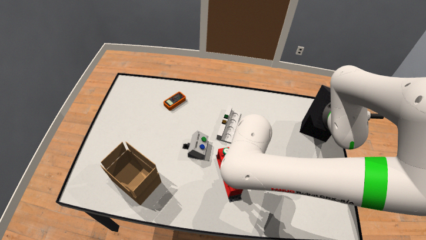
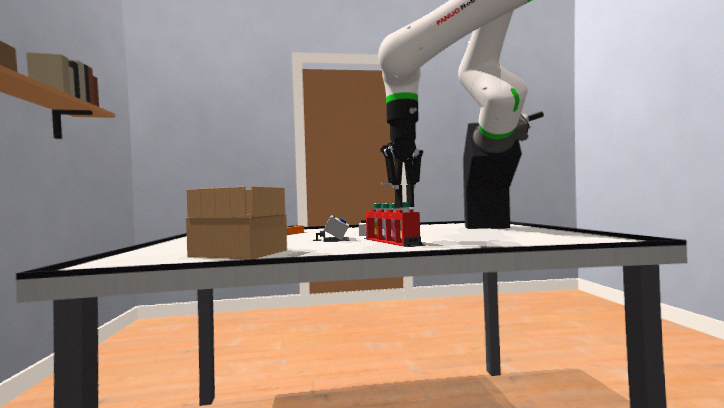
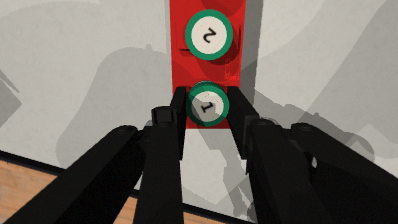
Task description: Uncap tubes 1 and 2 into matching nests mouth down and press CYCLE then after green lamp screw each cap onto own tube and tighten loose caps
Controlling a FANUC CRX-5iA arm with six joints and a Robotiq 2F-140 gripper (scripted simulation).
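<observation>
Now: hand 20 mm above the cap 1. Also, from my hand: cap 2 (50 mm to the right, 30 mm below, 20 mm ahead); then cap 3 (90 mm to the right, 50 mm ahead, 30 mm below); then cap 4 (140 mm to the right, 70 mm ahead, 30 mm below).
</observation>
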